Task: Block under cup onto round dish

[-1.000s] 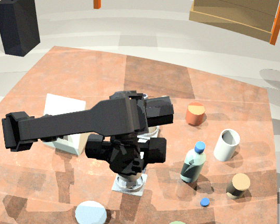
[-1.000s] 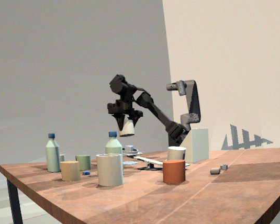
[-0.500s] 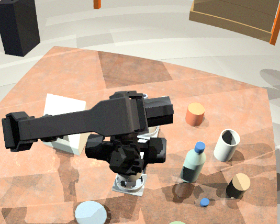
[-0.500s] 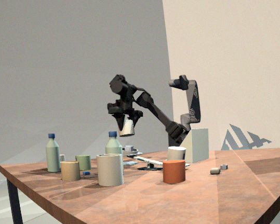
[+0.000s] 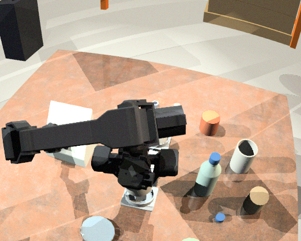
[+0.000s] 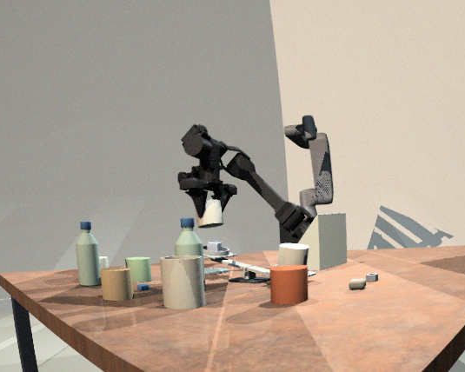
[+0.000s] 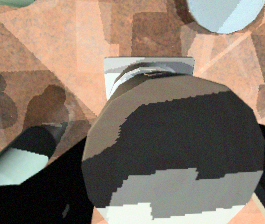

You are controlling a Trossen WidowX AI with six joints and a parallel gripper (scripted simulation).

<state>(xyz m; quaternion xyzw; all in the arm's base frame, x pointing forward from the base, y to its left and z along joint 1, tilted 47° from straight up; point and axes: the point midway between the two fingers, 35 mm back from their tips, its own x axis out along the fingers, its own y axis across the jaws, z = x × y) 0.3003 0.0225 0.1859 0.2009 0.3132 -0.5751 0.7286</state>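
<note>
Now: gripper tip 8 cm above the grey block and 1 cm to the right of it. The rest, counted from my gripper tip: round light-blue dish 17 cm below, 11 cm to the right, 9 cm behind; blue cap 25 cm ahead, 16 cm below, 4 cm to the left; cream cup 29 cm to the left, 11 cm below, 3 cm behind.
</note>
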